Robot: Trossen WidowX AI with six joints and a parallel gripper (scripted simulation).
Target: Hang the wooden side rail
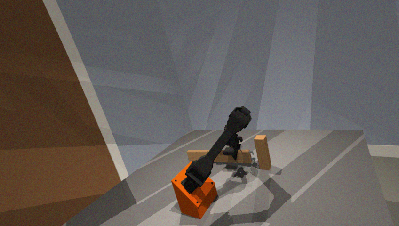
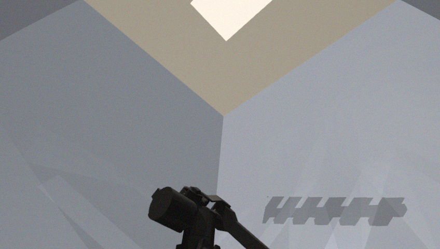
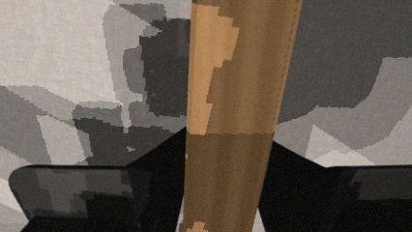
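Right now my gripper tip is 20 mm short of the wooden headboard post, 160 mm to the left of it and 40 mm below it.
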